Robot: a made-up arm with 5 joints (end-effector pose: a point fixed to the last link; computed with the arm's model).
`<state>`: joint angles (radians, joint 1 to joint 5).
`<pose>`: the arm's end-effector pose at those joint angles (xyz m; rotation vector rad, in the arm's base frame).
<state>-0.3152 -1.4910 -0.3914 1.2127 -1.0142</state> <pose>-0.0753 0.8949 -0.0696 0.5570 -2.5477 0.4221</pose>
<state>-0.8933 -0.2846 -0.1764 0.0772 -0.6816</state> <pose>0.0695 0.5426 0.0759 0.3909 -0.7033 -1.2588</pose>
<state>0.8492 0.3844 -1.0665 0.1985 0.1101</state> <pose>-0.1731 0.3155 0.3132 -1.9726 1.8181 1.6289</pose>
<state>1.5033 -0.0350 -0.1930 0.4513 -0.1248</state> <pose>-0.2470 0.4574 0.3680 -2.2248 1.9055 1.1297</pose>
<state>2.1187 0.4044 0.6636 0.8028 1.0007</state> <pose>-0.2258 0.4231 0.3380 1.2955 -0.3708 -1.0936</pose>
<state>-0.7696 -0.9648 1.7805 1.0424 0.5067</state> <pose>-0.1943 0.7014 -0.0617 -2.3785 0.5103 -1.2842</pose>
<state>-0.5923 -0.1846 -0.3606 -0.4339 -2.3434</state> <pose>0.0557 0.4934 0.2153 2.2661 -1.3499 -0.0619</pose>
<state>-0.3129 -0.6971 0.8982 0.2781 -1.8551</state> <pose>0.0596 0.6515 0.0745 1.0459 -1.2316 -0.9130</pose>
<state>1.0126 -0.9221 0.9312 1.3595 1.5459</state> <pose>0.0422 0.7437 0.2248 -0.2123 -0.5931 3.0699</pose>
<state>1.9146 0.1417 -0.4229 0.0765 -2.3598</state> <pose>-0.3262 0.4059 0.2277 -0.5495 0.8527 -1.3261</pose>
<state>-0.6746 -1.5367 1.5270 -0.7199 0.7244</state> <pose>-0.2190 0.6231 -0.1775 -1.5390 1.4424 -0.7951</pose>
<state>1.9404 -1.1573 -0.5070 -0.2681 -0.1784</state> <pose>-0.2320 0.8397 0.3481 -0.3374 2.7815 0.2991</pose>
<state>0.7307 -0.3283 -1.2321 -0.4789 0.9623</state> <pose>-0.2044 0.5771 0.3539 0.2936 -1.9141 -1.6109</pose>
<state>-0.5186 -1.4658 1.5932 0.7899 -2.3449</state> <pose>-0.1000 0.7573 -0.1481 0.2944 -1.1440 -0.2088</pose>
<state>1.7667 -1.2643 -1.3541 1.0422 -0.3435</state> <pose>-0.0529 0.8829 0.2536 -0.4572 1.2784 -0.8639</pose>
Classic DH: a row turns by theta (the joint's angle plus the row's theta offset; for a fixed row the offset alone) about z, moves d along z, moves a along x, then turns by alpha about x. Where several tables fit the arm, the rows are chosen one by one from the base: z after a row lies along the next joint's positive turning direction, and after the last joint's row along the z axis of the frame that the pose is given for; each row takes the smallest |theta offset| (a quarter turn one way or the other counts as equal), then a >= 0, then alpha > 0; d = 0 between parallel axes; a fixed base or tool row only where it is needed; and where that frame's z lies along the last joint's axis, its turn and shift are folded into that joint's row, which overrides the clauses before.
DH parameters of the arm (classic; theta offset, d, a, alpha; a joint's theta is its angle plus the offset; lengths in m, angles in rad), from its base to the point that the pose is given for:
base (fixed): 0 0.161 -0.164 1.5708
joint 1: -1.5708 -0.522 0.241 -1.5708
joint 2: 0.4821 0.0389 -0.2309 -1.0814
joint 3: 1.3296 0.1916 -0.1412 1.9924
joint 4: -0.5413 -0.035 0.056 -1.5708
joint 5: -0.7779 -0.0553 -0.0236 -1.6031
tool (fixed): 1.4999 -0.0387 0 0

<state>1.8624 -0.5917 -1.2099 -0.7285 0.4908</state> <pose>-0.3500 0.7062 0.2266 -0.4652 2.6273 0.8117</pose>
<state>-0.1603 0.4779 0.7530 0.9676 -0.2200</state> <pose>0.0480 0.3926 0.0847 0.1460 0.1790 -2.2527</pose>
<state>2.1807 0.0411 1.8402 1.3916 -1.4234</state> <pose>-0.2570 0.5823 0.3441 1.9575 -2.2219 -0.6541</pose>
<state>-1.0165 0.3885 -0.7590 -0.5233 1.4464</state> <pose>-0.0372 0.2788 0.0620 -0.9998 0.8189 -1.3320</pose>
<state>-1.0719 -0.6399 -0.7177 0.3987 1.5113</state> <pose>-0.0573 0.6683 0.0697 -1.3880 -0.0610 -1.7380</pose>
